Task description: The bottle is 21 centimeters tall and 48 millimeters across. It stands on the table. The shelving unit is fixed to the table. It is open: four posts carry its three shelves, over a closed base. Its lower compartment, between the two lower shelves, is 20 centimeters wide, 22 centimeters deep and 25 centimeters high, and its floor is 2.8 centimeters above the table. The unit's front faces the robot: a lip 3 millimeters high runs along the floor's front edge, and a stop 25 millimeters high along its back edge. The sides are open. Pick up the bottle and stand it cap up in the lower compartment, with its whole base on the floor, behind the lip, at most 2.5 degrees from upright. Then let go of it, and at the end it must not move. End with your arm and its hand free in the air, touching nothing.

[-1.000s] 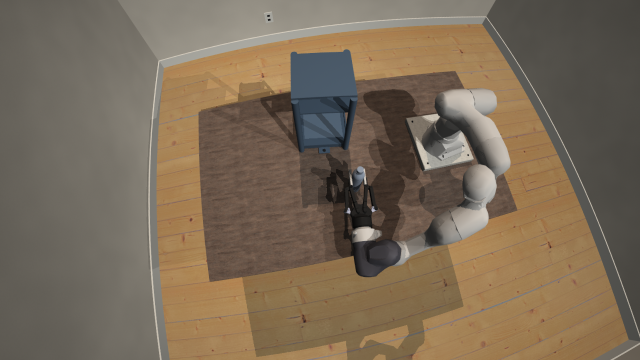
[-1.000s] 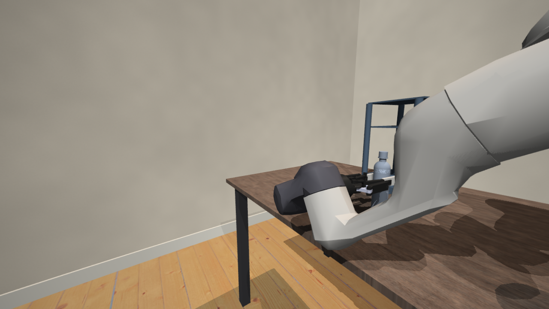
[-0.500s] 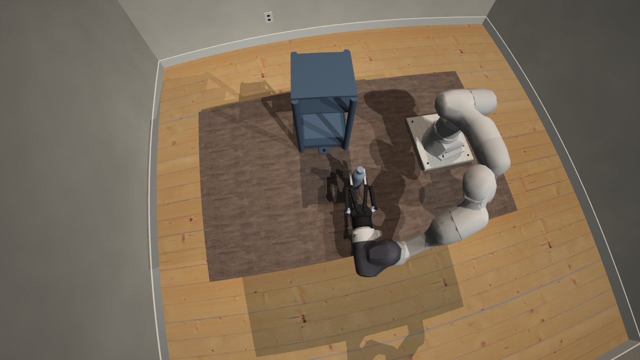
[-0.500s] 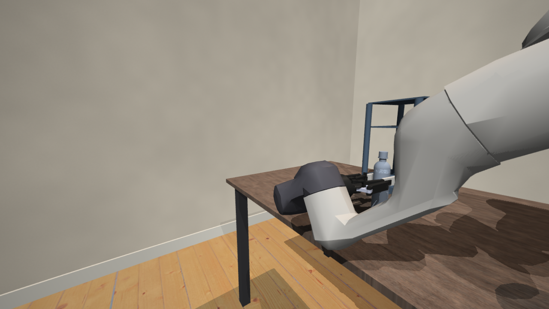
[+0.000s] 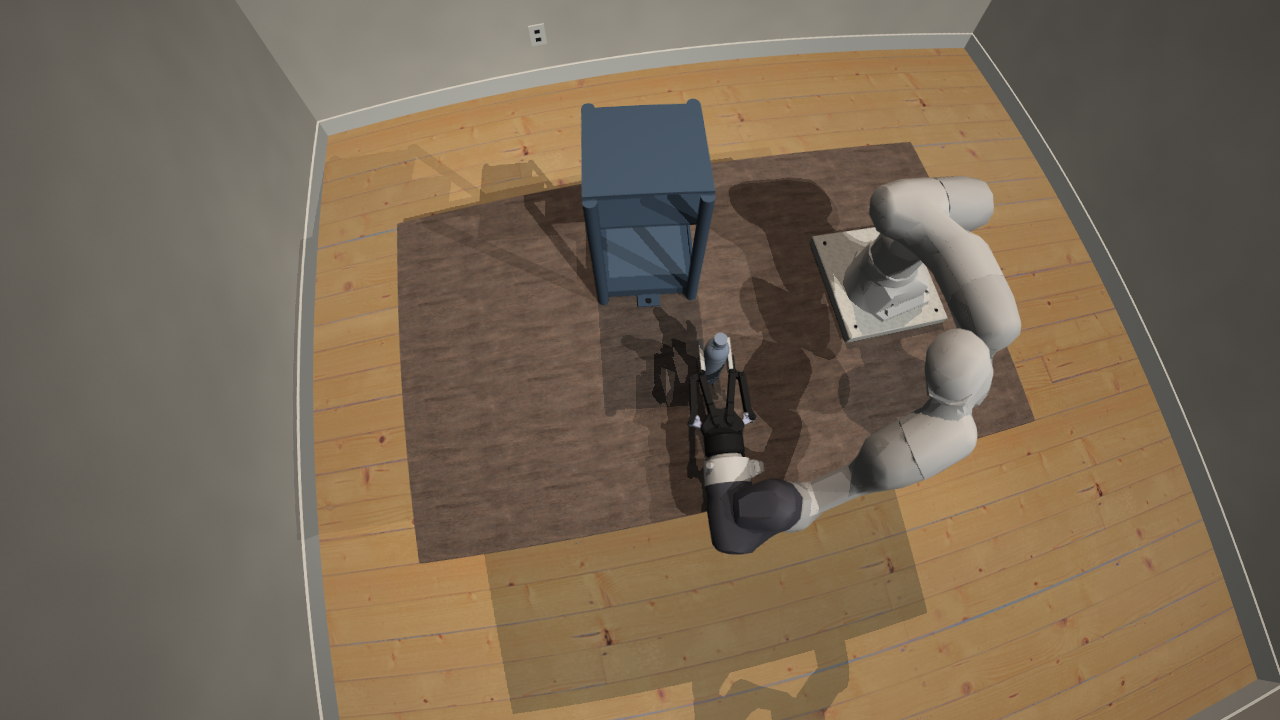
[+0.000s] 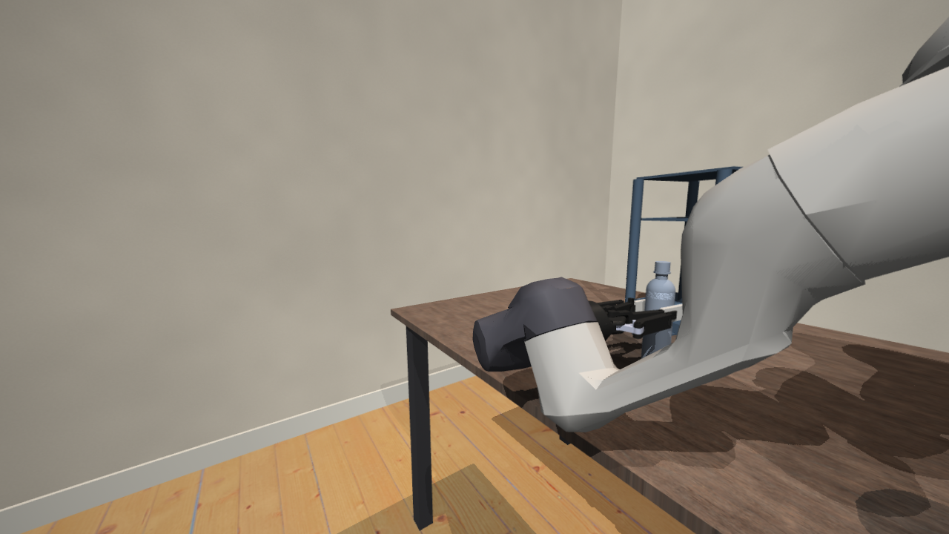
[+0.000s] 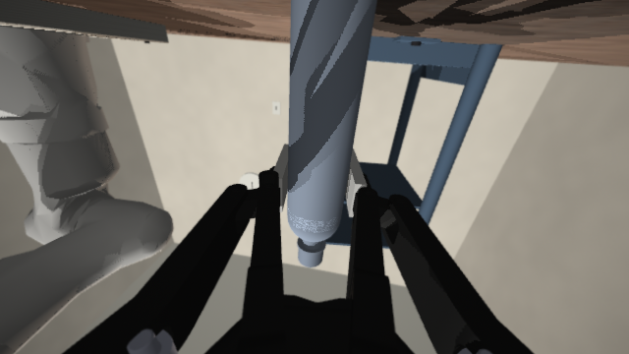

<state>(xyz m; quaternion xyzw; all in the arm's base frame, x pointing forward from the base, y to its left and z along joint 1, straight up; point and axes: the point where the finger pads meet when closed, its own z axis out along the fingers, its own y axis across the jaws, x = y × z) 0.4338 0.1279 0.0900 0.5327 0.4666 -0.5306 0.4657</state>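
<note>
Right now the shelving unit is 80 mm ahead of my hand, 320 mm to the right of it and 80 mm above it.
</note>
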